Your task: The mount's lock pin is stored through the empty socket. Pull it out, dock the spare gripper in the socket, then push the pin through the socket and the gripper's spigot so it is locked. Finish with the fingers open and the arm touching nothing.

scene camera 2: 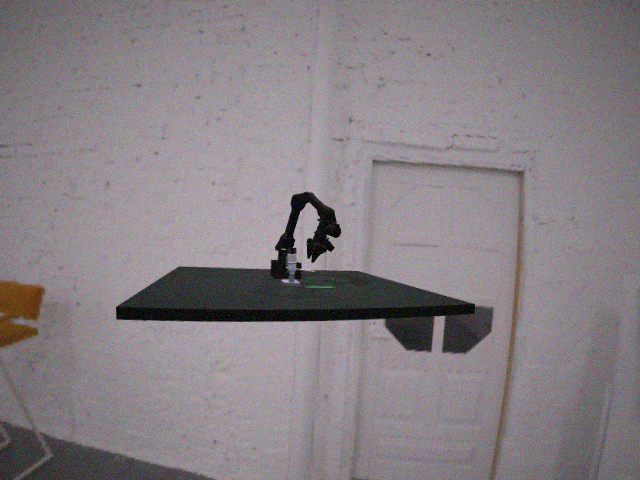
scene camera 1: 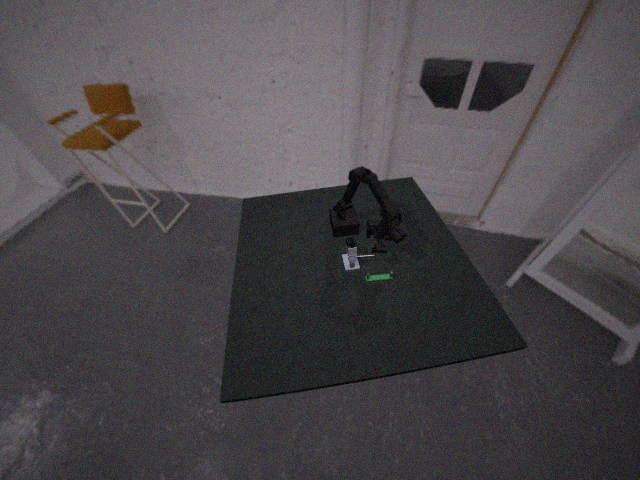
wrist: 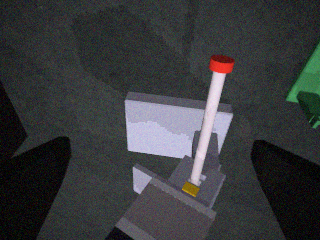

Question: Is my gripper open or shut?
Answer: Open.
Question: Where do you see a lock pin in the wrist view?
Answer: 220, 64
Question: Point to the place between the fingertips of my gripper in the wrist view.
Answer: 162, 146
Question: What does my gripper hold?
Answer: Nothing.
